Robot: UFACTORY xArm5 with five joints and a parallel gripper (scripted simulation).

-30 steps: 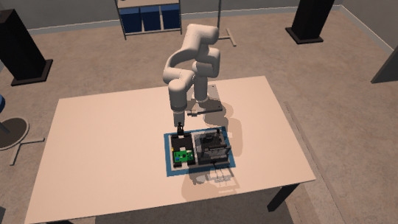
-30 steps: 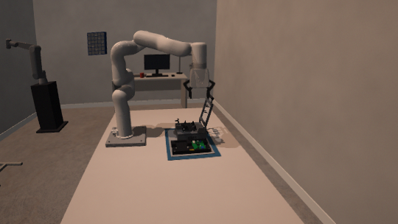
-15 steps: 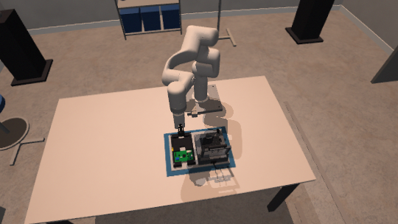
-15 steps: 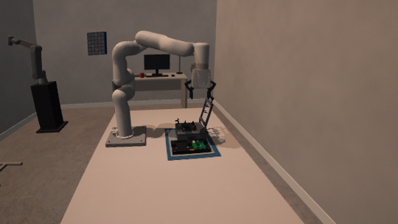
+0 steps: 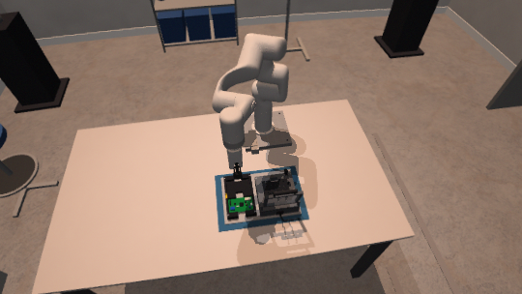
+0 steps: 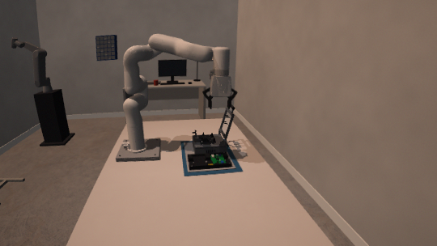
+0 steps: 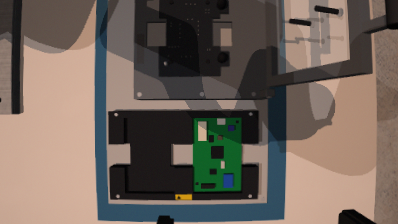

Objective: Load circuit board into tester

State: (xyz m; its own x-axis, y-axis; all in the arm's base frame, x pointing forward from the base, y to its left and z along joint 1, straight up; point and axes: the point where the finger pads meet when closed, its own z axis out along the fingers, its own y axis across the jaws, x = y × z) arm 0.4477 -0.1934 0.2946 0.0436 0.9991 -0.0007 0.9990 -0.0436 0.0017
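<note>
Right now my hand is 30 cm above the green circuit board. The rest, counted from my hand: lid 9 cm ahead, 17 cm to the left, 13 cm below; then black post 9 cm behind, 23 cm to the left, 23 cm below.
</note>
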